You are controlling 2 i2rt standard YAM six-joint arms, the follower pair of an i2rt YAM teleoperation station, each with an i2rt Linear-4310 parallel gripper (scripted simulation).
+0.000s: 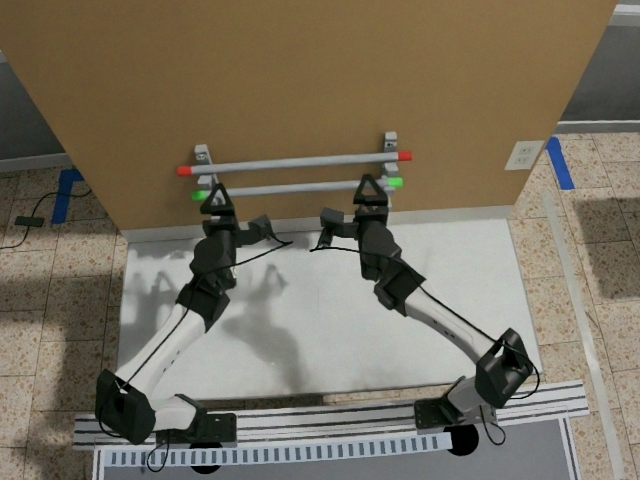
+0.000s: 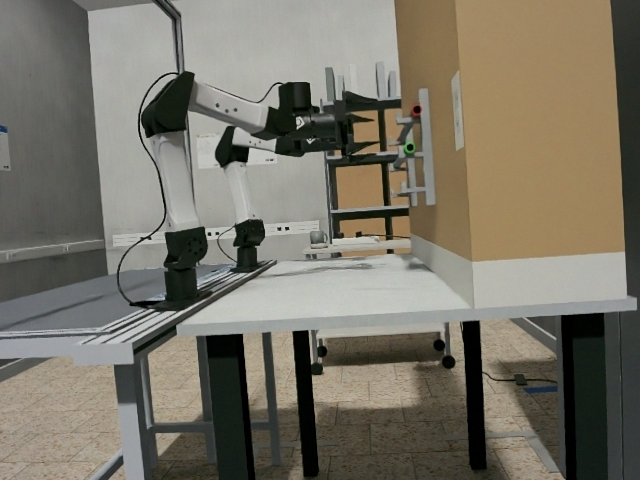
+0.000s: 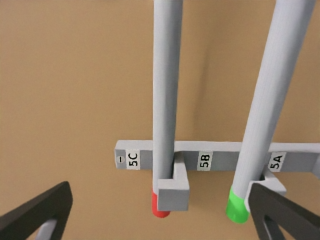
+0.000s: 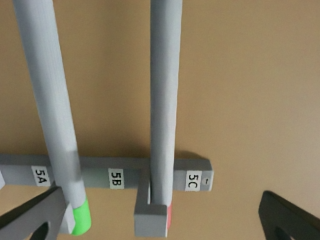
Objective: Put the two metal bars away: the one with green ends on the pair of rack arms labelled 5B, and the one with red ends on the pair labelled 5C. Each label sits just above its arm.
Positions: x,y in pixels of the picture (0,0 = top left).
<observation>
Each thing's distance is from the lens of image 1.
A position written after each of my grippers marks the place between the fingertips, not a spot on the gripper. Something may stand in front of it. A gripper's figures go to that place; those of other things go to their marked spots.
my left gripper (image 1: pixel 223 195): 1.13 m
my right gripper (image 1: pixel 365 187): 1.12 m
green-ended bar (image 1: pixel 343 185): 1.21 m
red-ended bar (image 1: pixel 392 156): 1.17 m
brown wall (image 1: pixel 128 97): 1.08 m
The marked spots on the brown wall and the green-ended bar are 0.50 m apart.
</observation>
